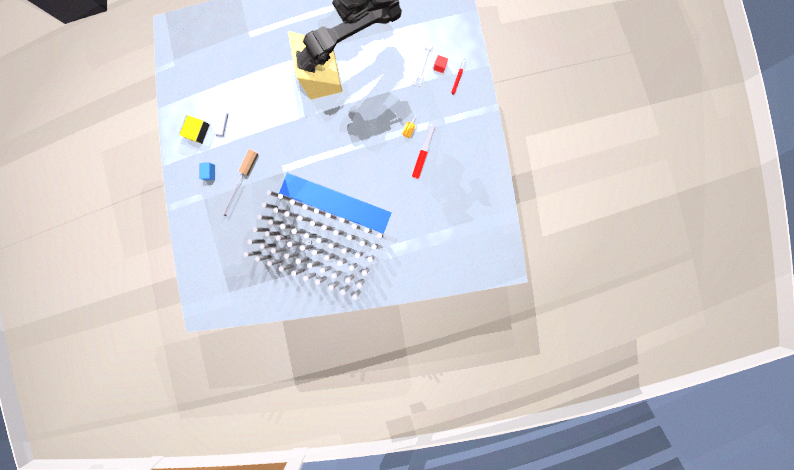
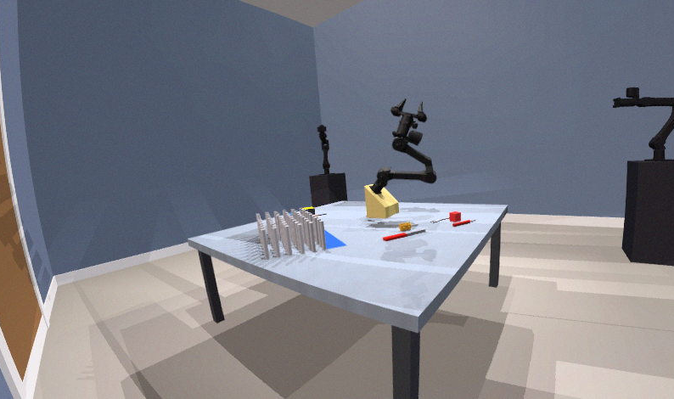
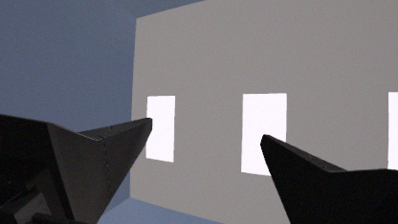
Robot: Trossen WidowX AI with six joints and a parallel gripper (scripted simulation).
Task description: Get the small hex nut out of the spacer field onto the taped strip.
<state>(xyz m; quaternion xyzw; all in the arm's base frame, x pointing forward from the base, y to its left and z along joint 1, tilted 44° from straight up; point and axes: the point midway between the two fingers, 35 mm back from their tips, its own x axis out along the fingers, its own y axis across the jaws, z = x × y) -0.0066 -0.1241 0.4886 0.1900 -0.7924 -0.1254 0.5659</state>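
The wooden-handled tool is 60 cm to the right of my gripper tip, 60 cm below it and 41 cm ahead of it. Also, from my gripper tip: orange stub tool 60 cm below, 28 cm ahead, 6 cm to the left; red cube 60 cm below, 21 cm to the left, 6 cm ahead; grey fork tool 61 cm below, 15 cm to the left, 4 cm ahead.
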